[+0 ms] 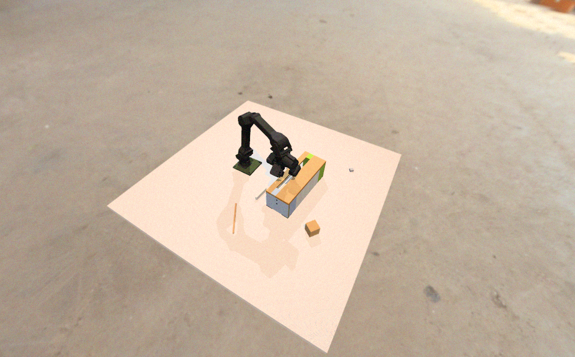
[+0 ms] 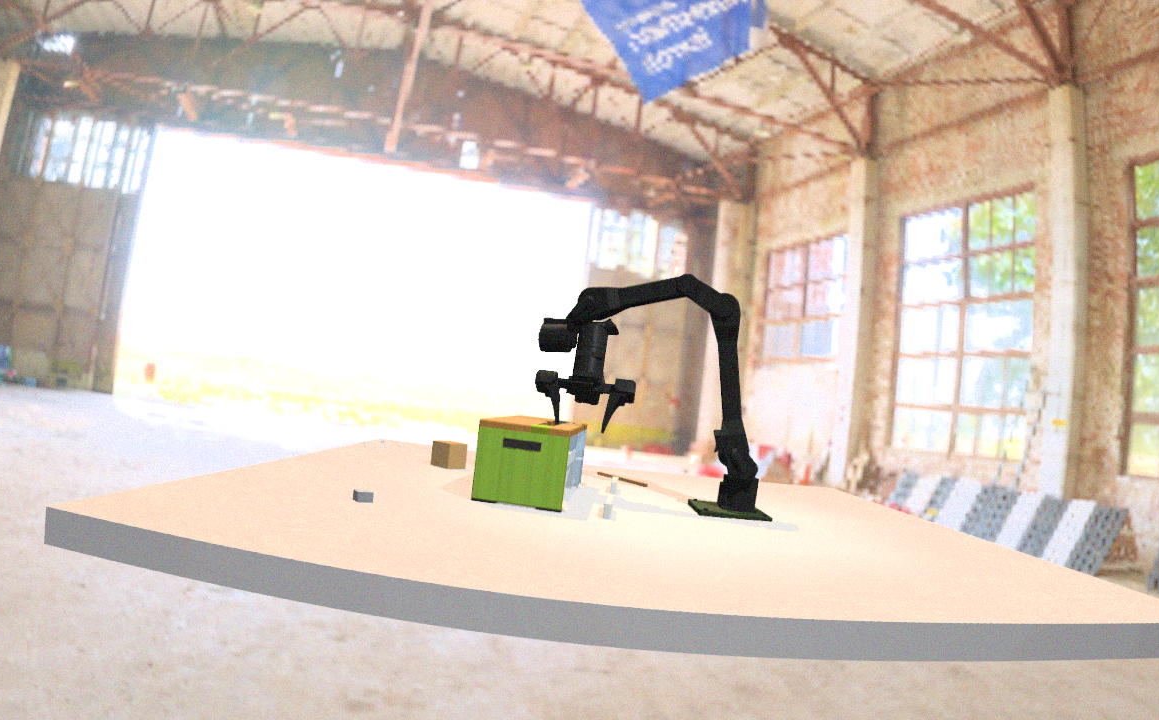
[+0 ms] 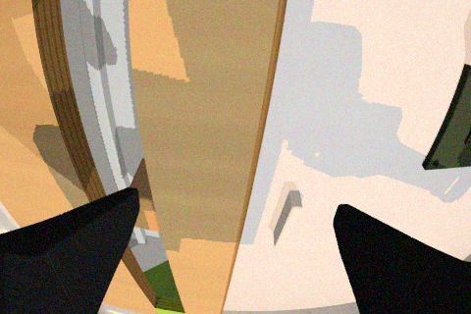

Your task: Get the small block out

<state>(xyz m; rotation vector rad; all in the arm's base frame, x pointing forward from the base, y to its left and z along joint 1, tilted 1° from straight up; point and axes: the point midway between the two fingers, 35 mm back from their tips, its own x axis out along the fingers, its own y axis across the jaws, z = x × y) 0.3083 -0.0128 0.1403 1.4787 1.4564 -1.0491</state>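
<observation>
Now: the long box 30 mm ahead of my gripper tip, 10 mm to the left of it and 60 mm below it. Round my gripper tip: grey piece 270 mm ahead, 350 mm to the left, 110 mm below; then orange-brown block 50 mm ahead, 40 mm to the left, 40 mm below; then thin orange stick 90 mm behind, 340 mm to the right, 120 mm below.
</observation>
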